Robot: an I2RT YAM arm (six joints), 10 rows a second.
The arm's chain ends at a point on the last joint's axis. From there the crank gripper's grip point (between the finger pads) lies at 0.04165 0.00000 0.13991 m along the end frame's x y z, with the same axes.
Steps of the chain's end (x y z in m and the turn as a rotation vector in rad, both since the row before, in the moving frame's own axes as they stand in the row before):
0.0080, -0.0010, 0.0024, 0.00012, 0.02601, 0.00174
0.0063, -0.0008, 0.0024, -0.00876, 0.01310, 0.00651
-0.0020, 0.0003, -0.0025, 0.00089, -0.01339, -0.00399
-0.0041, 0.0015, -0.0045, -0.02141, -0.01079, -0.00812
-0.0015, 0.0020, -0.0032, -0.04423, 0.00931, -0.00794
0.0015, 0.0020, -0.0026, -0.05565, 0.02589, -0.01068
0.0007, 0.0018, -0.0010, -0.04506, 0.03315, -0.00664
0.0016, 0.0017, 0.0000, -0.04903, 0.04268, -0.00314
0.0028, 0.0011, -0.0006, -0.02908, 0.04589, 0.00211
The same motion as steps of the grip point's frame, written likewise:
0.0116, -0.0009, 0.0013, 0.00012, 0.02601, 0.00174
0.0081, 0.0007, 0.0018, -0.00876, 0.01310, 0.00651
-0.0039, 0.0000, -0.0020, 0.00089, -0.01339, -0.00399
-0.0056, 0.0042, -0.0041, -0.02141, -0.01079, -0.00812
-0.0002, 0.0078, -0.0037, -0.04423, 0.00931, -0.00794
0.0051, 0.0093, -0.0039, -0.05565, 0.02589, -0.01068
0.0053, 0.0078, -0.0026, -0.04506, 0.03315, -0.00664
0.0075, 0.0084, -0.0021, -0.04903, 0.04268, -0.00314
0.0092, 0.0052, -0.0027, -0.02908, 0.04589, 0.00211

